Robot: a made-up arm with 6 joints. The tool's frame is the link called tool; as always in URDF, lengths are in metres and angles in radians. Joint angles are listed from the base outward.
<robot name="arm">
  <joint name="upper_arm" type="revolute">
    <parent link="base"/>
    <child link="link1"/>
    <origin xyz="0 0 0.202" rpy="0 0 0"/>
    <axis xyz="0 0 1"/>
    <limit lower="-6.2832" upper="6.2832"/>
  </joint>
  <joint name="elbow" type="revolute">
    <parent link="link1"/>
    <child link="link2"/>
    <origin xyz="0 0.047 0" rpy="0 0 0"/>
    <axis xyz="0 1 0"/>
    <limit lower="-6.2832" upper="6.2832"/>
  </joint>
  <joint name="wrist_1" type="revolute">
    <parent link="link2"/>
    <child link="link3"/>
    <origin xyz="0 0 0.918" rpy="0 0 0"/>
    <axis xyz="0 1 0"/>
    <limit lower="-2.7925" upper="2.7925"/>
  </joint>
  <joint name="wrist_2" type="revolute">
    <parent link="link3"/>
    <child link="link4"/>
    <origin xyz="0 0 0.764" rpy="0 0 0"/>
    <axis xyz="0 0 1"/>
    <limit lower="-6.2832" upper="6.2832"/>
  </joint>
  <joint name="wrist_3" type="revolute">
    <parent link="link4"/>
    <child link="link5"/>
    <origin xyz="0 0 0" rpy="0 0 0"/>
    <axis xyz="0 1 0"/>
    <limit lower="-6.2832" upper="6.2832"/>
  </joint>
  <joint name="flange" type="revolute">
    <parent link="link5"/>
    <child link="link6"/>
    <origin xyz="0 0 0.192" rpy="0 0 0"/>
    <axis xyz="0 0 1"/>
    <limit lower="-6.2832" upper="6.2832"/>
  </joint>
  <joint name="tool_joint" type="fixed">
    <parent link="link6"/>
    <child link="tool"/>
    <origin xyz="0 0 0" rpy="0 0 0"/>
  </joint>
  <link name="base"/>
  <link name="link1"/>
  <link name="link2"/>
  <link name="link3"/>
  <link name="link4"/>
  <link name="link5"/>
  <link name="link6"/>
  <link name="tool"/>
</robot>
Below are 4 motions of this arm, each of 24 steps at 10 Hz.
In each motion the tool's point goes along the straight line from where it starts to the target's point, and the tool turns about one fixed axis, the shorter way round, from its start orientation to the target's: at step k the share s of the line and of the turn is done. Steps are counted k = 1, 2, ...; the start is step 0. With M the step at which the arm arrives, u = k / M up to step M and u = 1 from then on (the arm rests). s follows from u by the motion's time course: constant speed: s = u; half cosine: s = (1 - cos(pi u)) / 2; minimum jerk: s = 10 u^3 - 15 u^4 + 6 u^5.
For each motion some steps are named. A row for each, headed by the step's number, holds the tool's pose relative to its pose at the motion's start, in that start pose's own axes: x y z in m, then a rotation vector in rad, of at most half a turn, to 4 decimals.
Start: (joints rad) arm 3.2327 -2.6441 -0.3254 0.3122 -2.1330 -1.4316
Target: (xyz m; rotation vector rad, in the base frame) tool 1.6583 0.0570 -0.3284 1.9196 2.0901 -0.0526
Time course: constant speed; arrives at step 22
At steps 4, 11, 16, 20, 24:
4: 0.0271 -0.2500 -0.1396 -0.3947 -0.0627 -0.0014
11: 0.0746 -0.6875 -0.3839 -1.0854 -0.1723 -0.0040
16: 0.1085 -0.9999 -0.5584 -1.5788 -0.2506 -0.0058
20: 0.1356 -1.2499 -0.6980 -1.9735 -0.3133 -0.0072
24: 0.1491 -1.3749 -0.7678 -2.1708 -0.3446 -0.0079

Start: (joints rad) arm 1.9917 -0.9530 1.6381 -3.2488 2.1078 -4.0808
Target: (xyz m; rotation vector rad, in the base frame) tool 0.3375 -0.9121 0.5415 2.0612 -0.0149 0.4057
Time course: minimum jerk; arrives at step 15
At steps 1, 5, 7, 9, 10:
1: -0.0014 -0.0019 0.0010 0.0014 -0.0008 -0.0009
5: -0.1109 -0.1473 0.0822 0.1111 -0.0655 -0.0744
7: -0.2313 -0.3072 0.1713 0.2317 -0.1366 -0.1552
9: -0.3607 -0.4791 0.2672 0.3613 -0.2130 -0.2420
10: -0.4176 -0.5546 0.3093 0.4182 -0.2465 -0.2802

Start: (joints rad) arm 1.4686 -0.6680 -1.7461 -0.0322 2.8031 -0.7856
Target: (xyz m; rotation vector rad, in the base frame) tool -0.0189 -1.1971 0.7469 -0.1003 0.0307 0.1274
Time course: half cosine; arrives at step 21
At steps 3, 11, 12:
3: -0.0043 -0.0140 0.0065 0.0125 -0.0070 -0.0286
11: -0.0465 -0.1522 0.0703 0.1355 -0.0762 -0.3104
12: -0.0529 -0.1731 0.0800 0.1541 -0.0867 -0.3531

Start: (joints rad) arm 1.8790 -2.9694 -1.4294 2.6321 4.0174 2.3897
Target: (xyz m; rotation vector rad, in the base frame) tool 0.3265 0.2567 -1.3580 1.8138 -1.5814 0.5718
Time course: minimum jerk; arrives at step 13
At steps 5, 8, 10, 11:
5: -0.0230 -0.0702 0.1462 -0.1824 -0.1295 0.1292
8: -0.0560 -0.1708 0.3559 -0.4439 -0.3152 0.3144
10: -0.0724 -0.2207 0.4598 -0.5735 -0.4072 0.4061
11: -0.0768 -0.2341 0.4878 -0.6084 -0.4320 0.4309

